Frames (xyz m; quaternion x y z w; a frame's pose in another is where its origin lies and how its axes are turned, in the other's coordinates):
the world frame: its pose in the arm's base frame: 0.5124 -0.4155 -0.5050 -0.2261 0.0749 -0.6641 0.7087
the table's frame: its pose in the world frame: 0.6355 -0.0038 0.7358 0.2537 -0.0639 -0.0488 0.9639
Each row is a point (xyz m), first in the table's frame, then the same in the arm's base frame.
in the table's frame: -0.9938 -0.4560 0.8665
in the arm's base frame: 0.3027 0.3193 0.7164
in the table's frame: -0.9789 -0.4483 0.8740
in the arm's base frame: 0.3101 0.3082 0.7291
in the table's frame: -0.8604 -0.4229 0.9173
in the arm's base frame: 0.3345 0.2122 0.8113
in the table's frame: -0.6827 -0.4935 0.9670
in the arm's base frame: 0.2646 0.0565 0.9108
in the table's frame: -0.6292 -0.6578 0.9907
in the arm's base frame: 0.1005 0.0035 0.9365
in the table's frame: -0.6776 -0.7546 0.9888
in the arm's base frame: 0.0029 0.0424 0.9102
